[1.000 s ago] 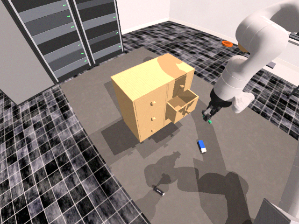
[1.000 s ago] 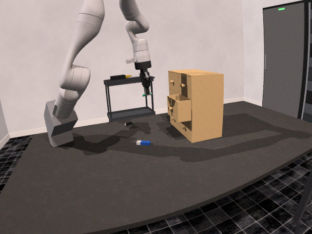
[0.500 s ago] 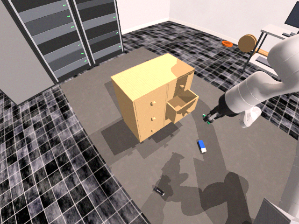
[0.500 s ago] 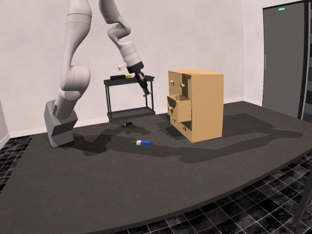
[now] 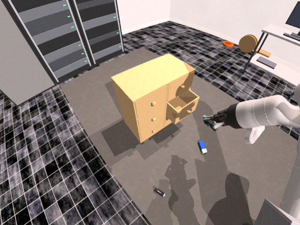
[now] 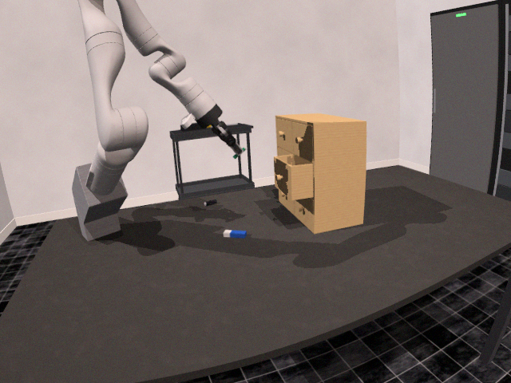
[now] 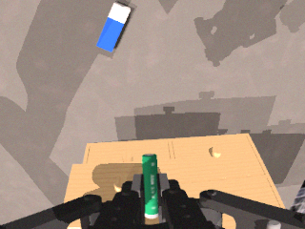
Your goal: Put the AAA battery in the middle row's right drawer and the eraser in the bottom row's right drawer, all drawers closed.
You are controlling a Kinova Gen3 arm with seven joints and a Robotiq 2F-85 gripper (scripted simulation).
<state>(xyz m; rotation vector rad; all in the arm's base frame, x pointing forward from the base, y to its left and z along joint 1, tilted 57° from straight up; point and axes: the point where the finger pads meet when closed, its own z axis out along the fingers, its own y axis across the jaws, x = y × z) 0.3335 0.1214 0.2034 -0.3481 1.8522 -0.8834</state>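
Right now the green AAA battery is 10 mm ahead of my hand and 10 mm below it. Round my hand: dark AAA battery 10 mm behind, 280 mm to the left, 250 mm below; white eraser 40 mm behind, 30 mm to the right, 250 mm below.
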